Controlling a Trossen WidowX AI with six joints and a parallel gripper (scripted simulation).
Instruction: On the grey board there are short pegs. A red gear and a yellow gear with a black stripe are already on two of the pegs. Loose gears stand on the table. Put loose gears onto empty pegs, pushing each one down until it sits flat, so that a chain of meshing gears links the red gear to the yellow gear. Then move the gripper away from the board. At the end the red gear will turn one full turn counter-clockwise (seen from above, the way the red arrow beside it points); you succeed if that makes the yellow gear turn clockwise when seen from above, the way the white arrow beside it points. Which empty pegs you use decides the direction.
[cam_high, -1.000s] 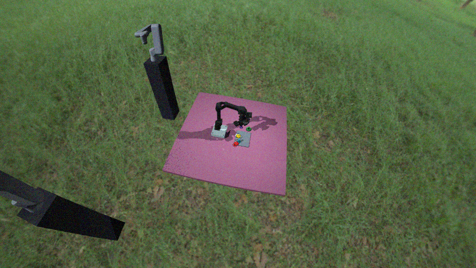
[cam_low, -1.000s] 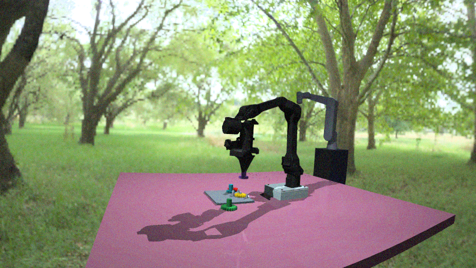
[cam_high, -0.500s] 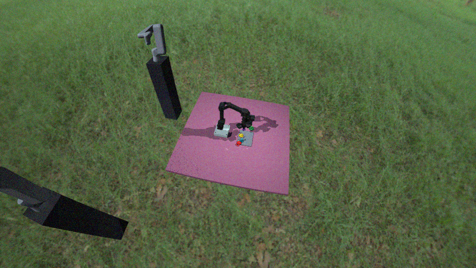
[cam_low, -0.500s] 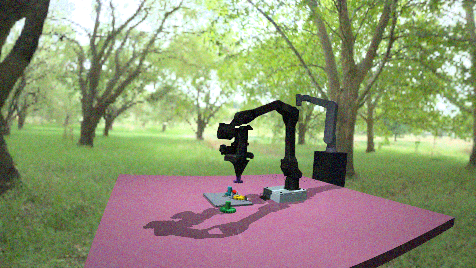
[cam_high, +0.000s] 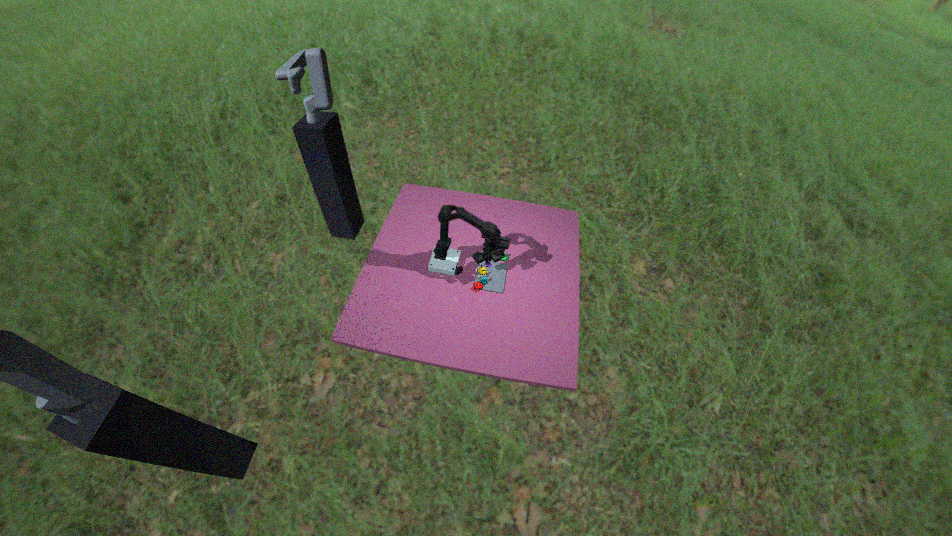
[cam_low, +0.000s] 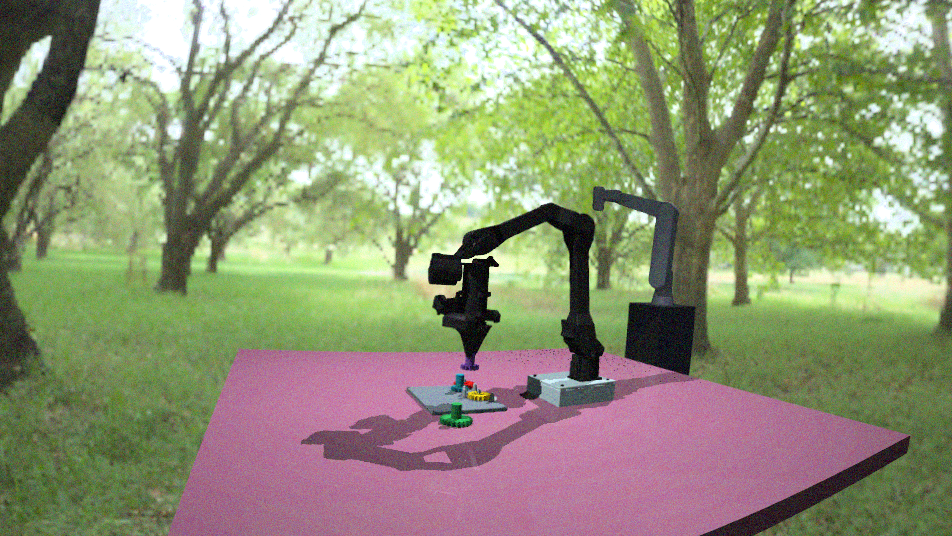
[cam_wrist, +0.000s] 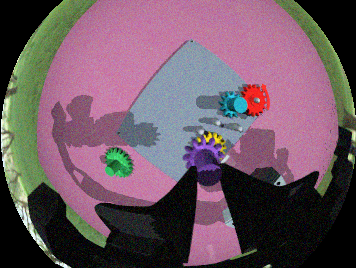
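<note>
The teal gear lies 80 mm below my gripper tip, 70 mm to the right of it and 10 mm behind it. Also, from my gripper tip: yellow gear (90 mm below, 30 mm behind); then red gear (110 mm to the right, 90 mm below, 30 mm behind); then purple gear (10 mm below).
</note>
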